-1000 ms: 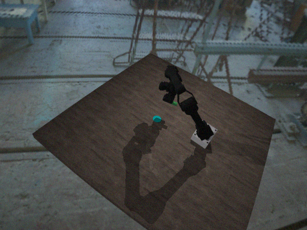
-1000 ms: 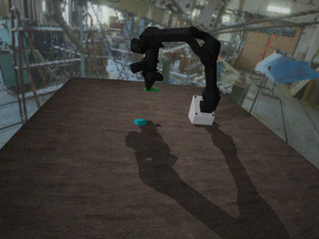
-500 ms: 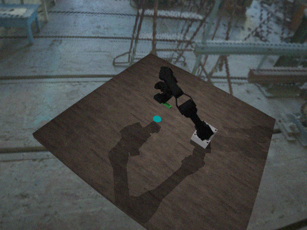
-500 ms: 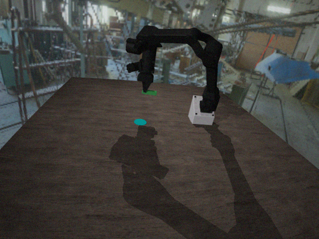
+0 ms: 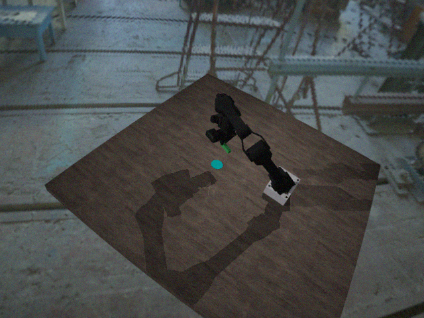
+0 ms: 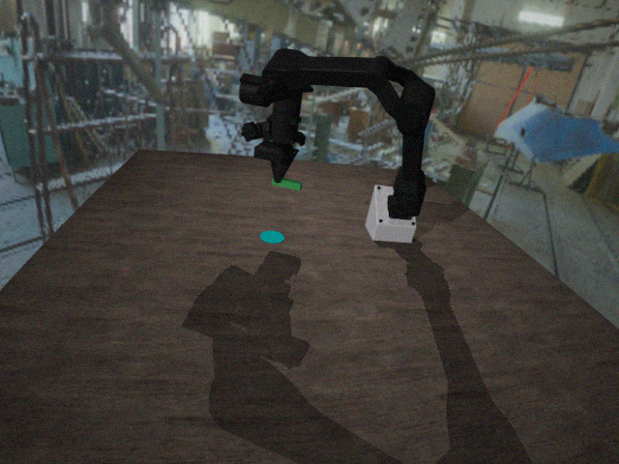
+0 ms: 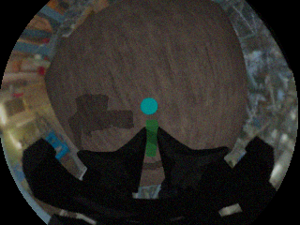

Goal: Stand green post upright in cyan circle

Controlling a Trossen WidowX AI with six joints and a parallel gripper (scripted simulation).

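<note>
Now: the cyan circle 140 mm below my gripper tip. Also, from my gripper tip: green post (20 mm behind, 10 mm to the left).
</note>
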